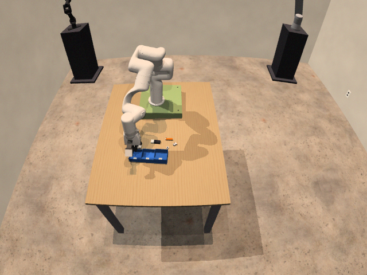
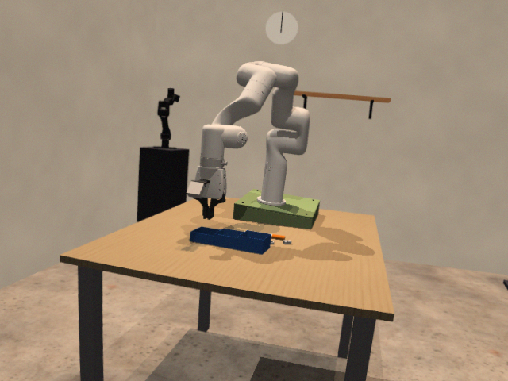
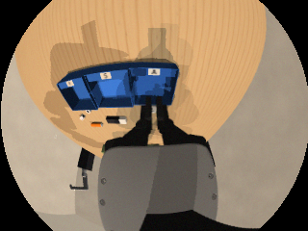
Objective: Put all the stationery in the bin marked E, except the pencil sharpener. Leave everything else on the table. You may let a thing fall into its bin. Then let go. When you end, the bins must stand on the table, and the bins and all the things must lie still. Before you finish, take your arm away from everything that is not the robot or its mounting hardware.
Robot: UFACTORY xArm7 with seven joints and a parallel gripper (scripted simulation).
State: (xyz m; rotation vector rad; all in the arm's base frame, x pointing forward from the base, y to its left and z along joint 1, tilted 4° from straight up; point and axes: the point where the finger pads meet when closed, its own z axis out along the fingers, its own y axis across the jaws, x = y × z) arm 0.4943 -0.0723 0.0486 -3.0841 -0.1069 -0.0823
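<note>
My hand is 80 mm to the right of the blue bin tray and 70 mm above it. The rest, counted from my hand: black item (130 mm behind, 110 mm to the left, 90 mm below); orange stick (160 mm behind, 200 mm to the left, 90 mm below); white flat piece (90 mm behind, 10 mm to the right, 90 mm below).
</note>
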